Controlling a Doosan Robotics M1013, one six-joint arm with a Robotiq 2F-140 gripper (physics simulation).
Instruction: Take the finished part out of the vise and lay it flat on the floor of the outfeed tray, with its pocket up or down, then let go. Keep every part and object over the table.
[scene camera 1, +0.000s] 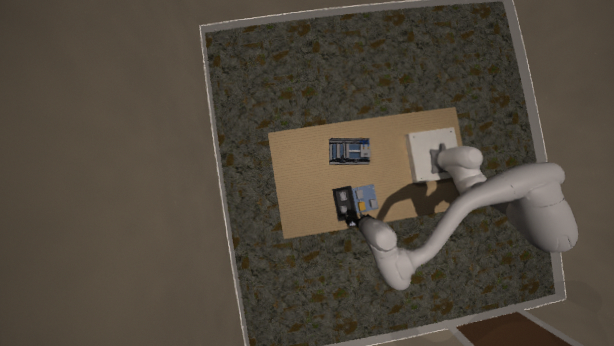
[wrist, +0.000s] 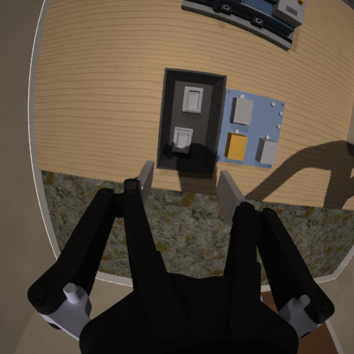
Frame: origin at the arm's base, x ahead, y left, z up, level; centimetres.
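Seen in the pictures: gripper, between the fingertips: (scene camera 1: 353, 215); arm's base, origin of its link: (scene camera 1: 441, 161).
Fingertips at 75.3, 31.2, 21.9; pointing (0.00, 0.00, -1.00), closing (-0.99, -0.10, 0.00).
Offsets run from my fingertips to a thing's top centre, as dx, dy, dz. "pt": to the spot under its first point.
The black outfeed tray @[pt +3.3, -4.5, -26.5] (scene camera 1: 338, 202) (wrist: 161, 120) stands near the table's front edge. Two light grey parts lie flat in it, pockets up: a far part @[+0.0, -9.1, -23.0] (scene camera 1: 343, 195) (wrist: 192, 100) and a near part @[+0.0, +0.8, -23.0] (scene camera 1: 343, 209) (wrist: 183, 139), apart from each other. My gripper (scene camera 1: 352, 221) (wrist: 185, 176) is open and empty, raised over the near end of the tray, with its shadow across the near part. The blue-grey vise @[-6.9, -42.0, -17.7] (scene camera 1: 349, 151) (wrist: 245, 10) stands farther back; it is cut off in the wrist view. Whether its jaws hold anything is too small to tell.
A blue plate @[-17.1, -6.2, -26.8] (scene camera 1: 371, 193) (wrist: 254, 131) adjoins the tray's right side, carrying two grey blocks, a yellow block @[-13.3, -1.1, -23.3] (scene camera 1: 361, 206) (wrist: 237, 146) and small pins. The white base plate (scene camera 1: 420, 155) is at the table's right. The table's front edge passes below my fingers.
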